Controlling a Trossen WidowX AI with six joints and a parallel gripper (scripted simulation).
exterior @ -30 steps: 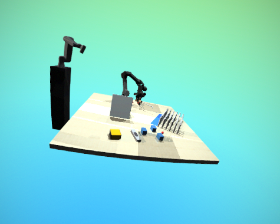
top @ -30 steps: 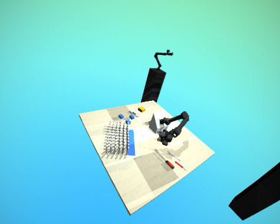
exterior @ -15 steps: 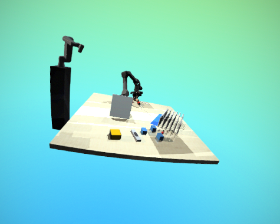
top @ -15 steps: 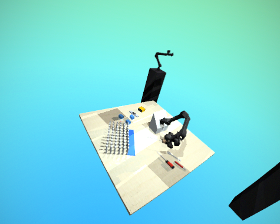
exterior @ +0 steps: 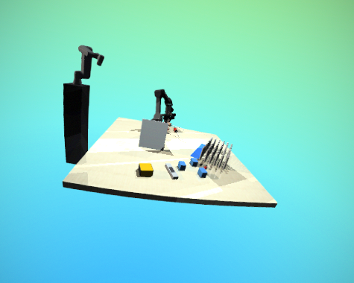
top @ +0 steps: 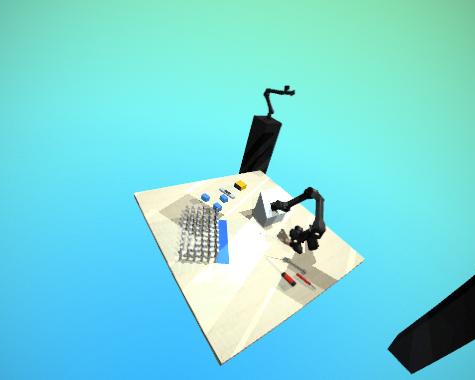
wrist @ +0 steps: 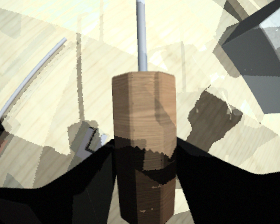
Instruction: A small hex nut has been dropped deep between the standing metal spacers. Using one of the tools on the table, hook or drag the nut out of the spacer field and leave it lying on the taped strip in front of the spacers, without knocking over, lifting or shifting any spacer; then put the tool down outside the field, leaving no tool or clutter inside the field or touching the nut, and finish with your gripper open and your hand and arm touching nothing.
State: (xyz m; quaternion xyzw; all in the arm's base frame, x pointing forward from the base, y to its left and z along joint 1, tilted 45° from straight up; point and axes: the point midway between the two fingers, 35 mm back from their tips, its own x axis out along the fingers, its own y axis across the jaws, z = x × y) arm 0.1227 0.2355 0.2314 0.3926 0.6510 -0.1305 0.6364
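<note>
The wooden-handled tool lies 80 mm ahead of my gripper tip, 70 mm to the right of it and 10 mm above it. Also, from my gripper tip: grey forked tool: 110 mm to the left, 100 mm below; then blue taped strip: 330 mm ahead, 290 mm to the right, 110 mm below; then red tool: 260 mm to the left, 100 mm below, 20 mm ahead.
</note>
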